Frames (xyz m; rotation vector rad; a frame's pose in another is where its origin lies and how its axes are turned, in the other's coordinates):
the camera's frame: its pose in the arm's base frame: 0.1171 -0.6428 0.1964 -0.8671 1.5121 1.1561
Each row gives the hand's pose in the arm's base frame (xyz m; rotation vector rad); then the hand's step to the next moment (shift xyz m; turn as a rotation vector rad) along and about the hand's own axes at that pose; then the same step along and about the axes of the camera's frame.
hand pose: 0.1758 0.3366 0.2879 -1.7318 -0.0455 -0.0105
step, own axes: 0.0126 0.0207 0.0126 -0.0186 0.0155 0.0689
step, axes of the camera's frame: 0.0185 -0.0147 0.0136 0.0328 0.0300 0.0579
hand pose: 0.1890 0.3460 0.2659 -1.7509 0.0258 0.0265
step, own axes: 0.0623 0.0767 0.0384 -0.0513 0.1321 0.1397
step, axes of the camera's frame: 0.0682 -0.0687 0.0432 0.1656 0.0478 0.0993
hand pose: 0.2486 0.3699 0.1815 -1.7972 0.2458 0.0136
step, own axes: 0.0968 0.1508 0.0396 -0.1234 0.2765 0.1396
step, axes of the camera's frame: 0.1451 -0.1110 0.0178 0.3127 0.1001 0.0581
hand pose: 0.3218 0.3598 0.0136 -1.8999 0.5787 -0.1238
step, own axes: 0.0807 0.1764 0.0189 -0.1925 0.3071 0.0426
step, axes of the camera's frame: 0.1687 -0.0804 -0.0555 0.3126 0.1859 -0.0301
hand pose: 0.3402 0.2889 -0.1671 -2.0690 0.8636 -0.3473
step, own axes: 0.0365 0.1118 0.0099 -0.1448 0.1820 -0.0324
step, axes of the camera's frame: 0.0968 -0.0238 -0.0632 0.1618 0.1636 -0.0472
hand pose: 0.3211 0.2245 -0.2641 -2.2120 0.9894 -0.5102
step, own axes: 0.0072 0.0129 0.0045 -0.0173 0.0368 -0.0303
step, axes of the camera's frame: 0.0108 -0.0062 -0.0091 0.0162 0.0376 -0.0299
